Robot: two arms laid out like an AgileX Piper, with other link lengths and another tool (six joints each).
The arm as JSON. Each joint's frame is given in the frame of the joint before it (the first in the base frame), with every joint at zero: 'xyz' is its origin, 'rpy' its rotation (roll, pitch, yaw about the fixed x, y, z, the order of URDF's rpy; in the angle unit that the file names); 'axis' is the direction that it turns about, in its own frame. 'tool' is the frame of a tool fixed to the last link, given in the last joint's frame.
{
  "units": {
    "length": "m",
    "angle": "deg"
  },
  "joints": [
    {
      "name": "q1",
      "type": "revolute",
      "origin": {
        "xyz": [
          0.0,
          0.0,
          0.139
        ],
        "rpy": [
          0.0,
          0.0,
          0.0
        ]
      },
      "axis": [
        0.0,
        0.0,
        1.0
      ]
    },
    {
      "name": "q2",
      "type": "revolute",
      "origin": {
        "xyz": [
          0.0,
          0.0,
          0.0
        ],
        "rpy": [
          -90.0,
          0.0,
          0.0
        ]
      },
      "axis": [
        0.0,
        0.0,
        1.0
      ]
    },
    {
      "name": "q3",
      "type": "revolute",
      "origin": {
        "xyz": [
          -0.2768,
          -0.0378,
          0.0
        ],
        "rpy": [
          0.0,
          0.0,
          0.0
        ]
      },
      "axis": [
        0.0,
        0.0,
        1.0
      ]
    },
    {
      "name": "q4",
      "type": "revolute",
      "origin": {
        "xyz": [
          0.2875,
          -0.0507,
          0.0
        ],
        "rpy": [
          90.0,
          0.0,
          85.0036
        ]
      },
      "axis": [
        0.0,
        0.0,
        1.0
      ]
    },
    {
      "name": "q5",
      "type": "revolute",
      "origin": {
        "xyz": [
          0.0,
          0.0,
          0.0
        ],
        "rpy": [
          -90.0,
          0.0,
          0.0
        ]
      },
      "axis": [
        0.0,
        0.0,
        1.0
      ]
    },
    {
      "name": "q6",
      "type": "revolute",
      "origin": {
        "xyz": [
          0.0,
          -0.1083,
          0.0
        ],
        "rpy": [
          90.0,
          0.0,
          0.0
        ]
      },
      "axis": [
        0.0,
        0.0,
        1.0
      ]
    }
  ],
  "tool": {
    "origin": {
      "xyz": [
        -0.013,
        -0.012,
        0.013
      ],
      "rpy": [
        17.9,
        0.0,
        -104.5
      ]
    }
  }
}
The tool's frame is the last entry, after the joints.
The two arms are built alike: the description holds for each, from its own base.
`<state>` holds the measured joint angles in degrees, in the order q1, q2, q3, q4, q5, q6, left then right.
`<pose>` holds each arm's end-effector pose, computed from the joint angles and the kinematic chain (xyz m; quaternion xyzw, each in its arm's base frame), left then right.
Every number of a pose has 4 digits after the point. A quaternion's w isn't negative.
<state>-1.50 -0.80 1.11 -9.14 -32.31 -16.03 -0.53 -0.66 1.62 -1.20 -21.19 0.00</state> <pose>0.0979 0.0020 0.3080 -0.3512 0.0404 -0.8166 0.4564 0.1152 -0.0119 0.2832 -0.3428 0.2145 -0.7159 0.5692</pose>
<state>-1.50 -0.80 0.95 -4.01 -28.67 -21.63 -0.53 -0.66 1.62 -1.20 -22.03 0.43</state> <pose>0.1023 -0.0039 0.3039 -0.3693 0.0672 -0.8189 0.4341 0.1143 -0.0119 0.2846 -0.3360 0.2120 -0.7167 0.5731</pose>
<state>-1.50 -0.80 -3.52 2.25 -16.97 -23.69 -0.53 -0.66 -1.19 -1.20 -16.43 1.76</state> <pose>0.1067 -0.0106 0.3136 -0.4013 0.1282 -0.7928 0.4405 0.1148 -0.0125 0.2933 -0.3479 0.2324 -0.7038 0.5742</pose>
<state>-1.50 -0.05 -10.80 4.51 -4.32 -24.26 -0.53 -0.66 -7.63 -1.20 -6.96 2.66</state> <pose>0.1040 -0.0103 0.3375 -0.4374 0.1593 -0.7646 0.4457 0.1093 -0.0130 0.3191 -0.3621 0.2526 -0.6918 0.5714</pose>
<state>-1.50 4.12 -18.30 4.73 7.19 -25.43 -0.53 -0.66 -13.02 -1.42 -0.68 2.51</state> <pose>0.1081 -0.0082 0.3575 -0.4954 0.1817 -0.7304 0.4336 0.1002 -0.0131 0.3431 -0.3685 0.2559 -0.6909 0.5670</pose>
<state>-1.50 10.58 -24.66 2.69 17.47 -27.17 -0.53 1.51 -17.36 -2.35 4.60 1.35</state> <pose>0.1221 -0.0070 0.3663 -0.5727 0.1985 -0.6887 0.3980 0.0996 -0.0131 0.3580 -0.3946 0.2625 -0.6888 0.5486</pose>
